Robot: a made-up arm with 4 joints.
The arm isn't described. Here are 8 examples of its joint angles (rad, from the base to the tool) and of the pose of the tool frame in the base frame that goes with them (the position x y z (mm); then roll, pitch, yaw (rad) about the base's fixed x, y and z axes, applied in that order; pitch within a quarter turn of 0, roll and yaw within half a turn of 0).
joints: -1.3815 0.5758 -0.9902 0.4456
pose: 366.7 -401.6 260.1 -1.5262 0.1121 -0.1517
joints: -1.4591 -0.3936 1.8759 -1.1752
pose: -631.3 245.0 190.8 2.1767 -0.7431 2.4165
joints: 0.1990 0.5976 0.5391 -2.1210
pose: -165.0 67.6 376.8 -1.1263 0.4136 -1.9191
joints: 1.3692 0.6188 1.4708 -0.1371
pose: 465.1 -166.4 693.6 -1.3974 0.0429 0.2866
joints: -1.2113 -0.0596 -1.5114 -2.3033
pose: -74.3 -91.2 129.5 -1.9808 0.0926 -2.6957
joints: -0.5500 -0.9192 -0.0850 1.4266
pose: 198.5 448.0 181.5 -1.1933 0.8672 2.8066
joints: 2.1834 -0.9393 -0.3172 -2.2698
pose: -20.1 316.0 -44.8 0.5236 0.7536 2.5093
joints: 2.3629 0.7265 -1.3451 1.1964
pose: -473.4 308.3 636.3 2.3077 -1.0365 0.7249
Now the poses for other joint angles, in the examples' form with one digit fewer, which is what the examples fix.
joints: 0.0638 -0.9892 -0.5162 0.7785
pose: 229 508 -54 -0.955 0.418 2.616
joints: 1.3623 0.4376 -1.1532 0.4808
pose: -436 524 -93 0.521 -0.404 2.165
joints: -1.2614 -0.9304 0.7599 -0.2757
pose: -38 430 751 -2.888 -0.159 0.711
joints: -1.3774 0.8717 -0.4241 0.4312
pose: 87 -262 528 -1.735 -0.362 -0.512
